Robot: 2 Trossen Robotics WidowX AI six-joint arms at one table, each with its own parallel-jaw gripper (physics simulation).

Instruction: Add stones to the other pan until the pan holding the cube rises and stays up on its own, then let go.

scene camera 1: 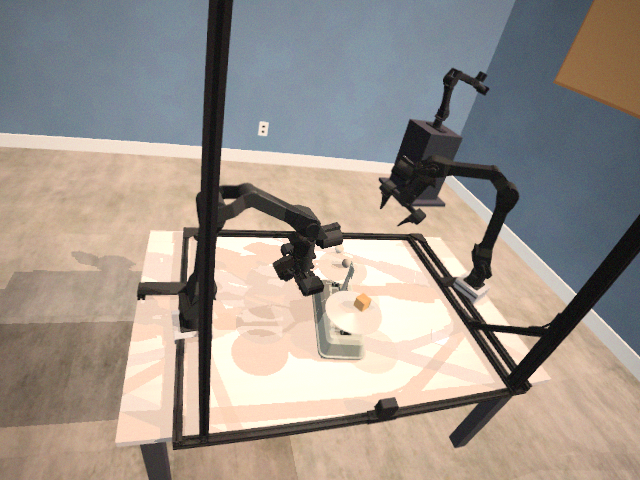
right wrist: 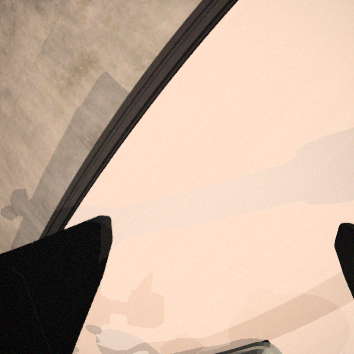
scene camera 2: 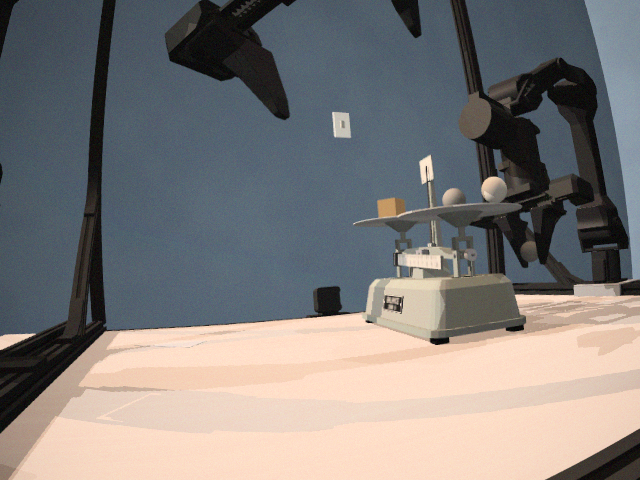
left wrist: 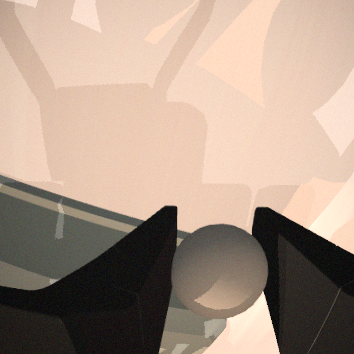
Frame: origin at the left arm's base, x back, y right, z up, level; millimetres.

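Seen in the pictures: left gripper, between the fingertips: (scene camera 1: 298,285) (scene camera 2: 533,266) (left wrist: 215,218); right gripper, between the fingertips: (scene camera 1: 389,217) (right wrist: 230,233) (scene camera 2: 346,76); left arm's base, origin of its link: (scene camera 1: 192,322) (scene camera 2: 607,282); right arm's base, origin of its link: (scene camera 1: 473,282).
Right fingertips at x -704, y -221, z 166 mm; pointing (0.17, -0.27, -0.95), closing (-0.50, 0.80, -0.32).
Offsets run from my right fingertips to a thing's top centre. "*": to the spot under its first point. Level surfaces: height alone.
The orange cube {dx +289, dy +360, dz -2 mm} (scene camera 1: 362,302) (scene camera 2: 391,206) sits on one pan {dx +316, dy +372, dz -32 mm} (scene camera 1: 338,310) (scene camera 2: 368,223) of the green scale {dx +290, dy +281, dz +45 mm} (scene camera 1: 336,350) (scene camera 2: 473,302). In scene camera 2, a brown stone {dx +254, dy +189, dz -16 mm} (scene camera 2: 453,197) and a pale stone {dx +248, dy +119, dz -16 mm} (scene camera 2: 493,189) rest on the other pan {* dx +271, dy +138, dz -46 mm} (scene camera 2: 496,207), which appears higher in the picture; perspective makes the true tilt unclear. My left gripper (scene camera 2: 532,260) (left wrist: 215,218) is shut on a grey-brown stone {dx +384, dy +177, dz -82 mm} (scene camera 2: 529,251) (left wrist: 220,270), seen below pan height beside the scale. My right gripper (scene camera 1: 391,215) (scene camera 2: 348,77) (right wrist: 230,233) is open and empty, high up.
The table {dz -188 mm} (scene camera 1: 289,392) (scene camera 2: 320,434) carries a black frame (scene camera 1: 289,427), with tall posts at its corners. A small black box {* dx +302, dy +595, dz -135 mm} (scene camera 1: 386,407) (scene camera 2: 327,300) sits on the frame's edge. The scale's upright pointer plate {* dx +297, dy +283, dz +29 mm} (scene camera 2: 425,169) stands between the pans.
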